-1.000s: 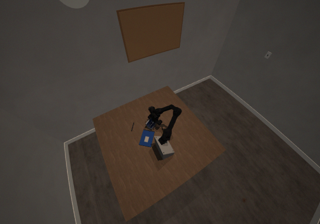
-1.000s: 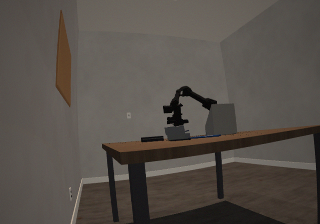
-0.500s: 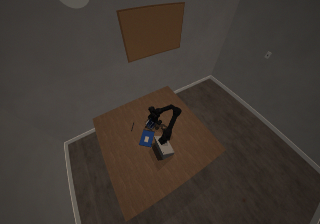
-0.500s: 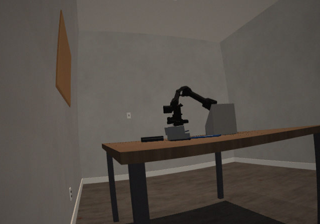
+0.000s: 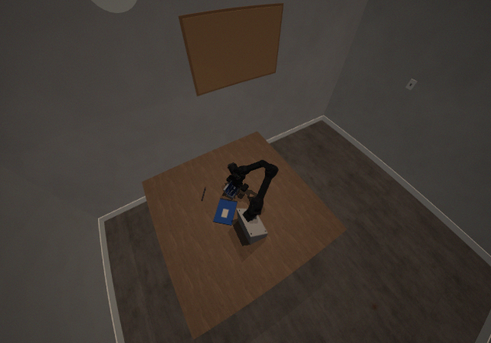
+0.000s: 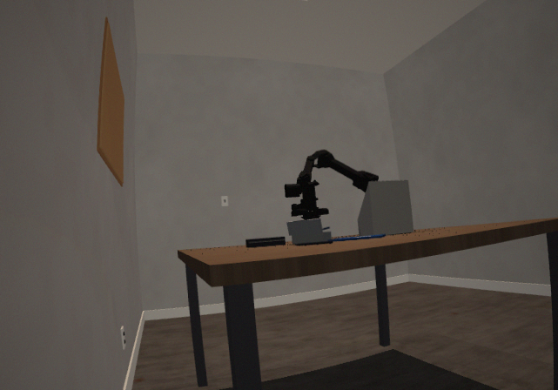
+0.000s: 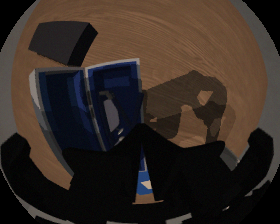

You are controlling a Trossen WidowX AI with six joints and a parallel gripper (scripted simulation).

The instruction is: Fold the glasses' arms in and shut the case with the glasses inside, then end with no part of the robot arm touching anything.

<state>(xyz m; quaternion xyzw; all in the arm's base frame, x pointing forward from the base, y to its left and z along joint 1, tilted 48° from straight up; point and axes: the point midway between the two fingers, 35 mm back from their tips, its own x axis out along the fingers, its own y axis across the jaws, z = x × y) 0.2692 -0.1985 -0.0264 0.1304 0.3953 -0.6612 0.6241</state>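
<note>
My hand is 4 cm short of the glasses case, 3 cm to the right of it and 3 cm above it. Round my hand: glasses 1 cm ahead, 2 cm to the left, 4 cm below; dark block 19 cm ahead, 9 cm to the right, 6 cm below.
</note>
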